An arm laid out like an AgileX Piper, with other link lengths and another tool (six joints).
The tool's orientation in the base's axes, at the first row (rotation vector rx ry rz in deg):
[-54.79, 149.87, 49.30]
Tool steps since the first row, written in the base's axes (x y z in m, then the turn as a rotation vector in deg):
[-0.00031, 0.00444, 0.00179, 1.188, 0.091, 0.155]
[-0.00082, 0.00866, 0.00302, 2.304, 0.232, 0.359]
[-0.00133, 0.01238, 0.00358, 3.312, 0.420, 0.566]
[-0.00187, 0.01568, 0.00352, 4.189, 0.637, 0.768]
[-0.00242, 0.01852, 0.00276, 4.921, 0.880, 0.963]
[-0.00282, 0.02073, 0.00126, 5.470, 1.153, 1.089]
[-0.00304, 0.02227, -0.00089, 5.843, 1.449, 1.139]
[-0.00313, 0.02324, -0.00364, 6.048, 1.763, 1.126]
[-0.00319, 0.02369, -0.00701, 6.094, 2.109, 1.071]
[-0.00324, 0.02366, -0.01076, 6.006, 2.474, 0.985]
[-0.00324, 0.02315, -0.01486, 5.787, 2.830, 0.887]
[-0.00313, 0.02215, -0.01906, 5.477, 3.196, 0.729]
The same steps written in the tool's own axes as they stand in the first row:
[-0.00275, 0.00374, 0.00121, -1.013, -0.644, -0.058]
[-0.00502, 0.00722, 0.00274, -2.016, -1.188, -0.126]
[-0.00677, 0.01009, 0.00450, -2.962, -1.632, -0.169]
[-0.00803, 0.01244, 0.00651, -3.821, -1.976, -0.192]
[-0.00878, 0.01421, 0.00881, -4.581, -2.212, -0.196]
[-0.00902, 0.01515, 0.01133, -5.189, -2.343, -0.129]
[-0.00880, 0.01528, 0.01397, -5.646, -2.380, 0.012]
[-0.00815, 0.01470, 0.01676, -5.958, -2.326, 0.212]
[-0.00701, 0.01350, 0.01973, -6.150, -2.167, 0.463]
[-0.00549, 0.01183, 0.02272, -6.237, -1.924, 0.749]
[-0.00361, 0.00967, 0.02570, -6.215, -1.607, 1.038]
[-0.00153, 0.00710, 0.02848, -6.105, -1.252, 1.379]

